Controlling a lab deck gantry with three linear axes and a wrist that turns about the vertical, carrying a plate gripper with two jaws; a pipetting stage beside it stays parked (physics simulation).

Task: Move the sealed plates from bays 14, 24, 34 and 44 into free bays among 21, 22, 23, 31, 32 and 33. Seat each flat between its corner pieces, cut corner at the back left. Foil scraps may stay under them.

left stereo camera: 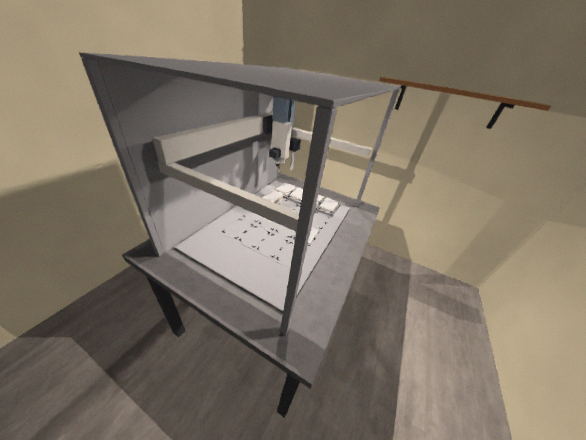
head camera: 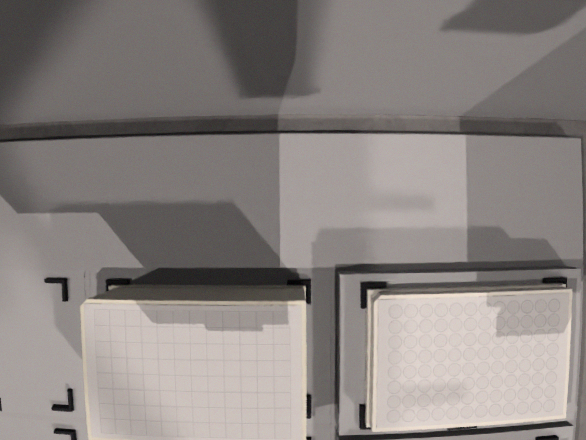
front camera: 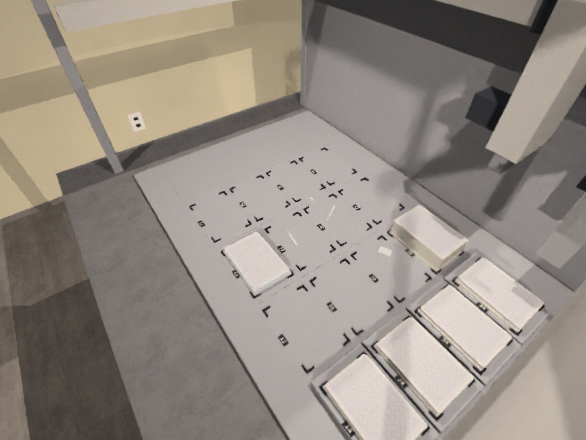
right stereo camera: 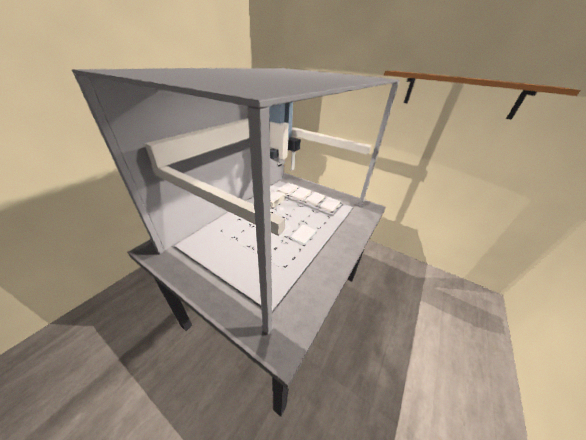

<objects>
A white plate [front camera: 259,266] is 0.65 m from the lens.
</objects>
